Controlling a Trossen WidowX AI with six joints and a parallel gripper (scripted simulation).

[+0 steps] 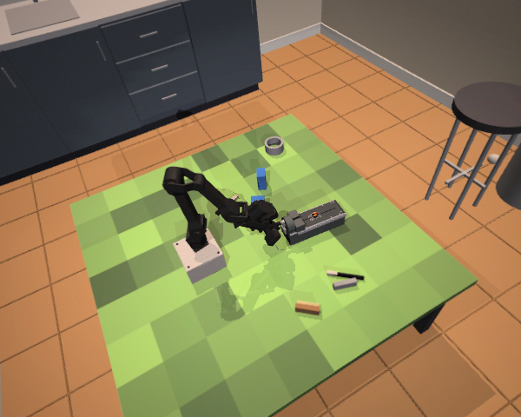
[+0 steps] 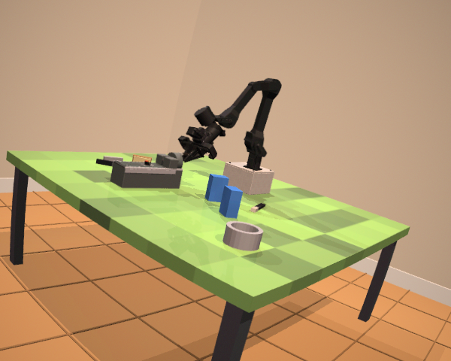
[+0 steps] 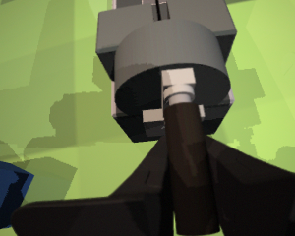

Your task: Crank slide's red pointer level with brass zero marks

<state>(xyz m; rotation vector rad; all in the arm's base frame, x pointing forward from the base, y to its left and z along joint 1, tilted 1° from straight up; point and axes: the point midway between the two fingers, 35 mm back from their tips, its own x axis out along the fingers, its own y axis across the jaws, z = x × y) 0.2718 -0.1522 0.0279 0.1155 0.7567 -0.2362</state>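
Right now the red pointer is 170 mm ahead of my gripper tip, 50 mm to the right of it and 10 mm below it. From my gripper tip the other things lie so: crank handle 20 mm behind, 30 mm above; then grey bar 40 mm ahead, 330 mm to the right, 80 mm below; then wooden block 130 mm behind, 300 mm to the right, 80 mm below.
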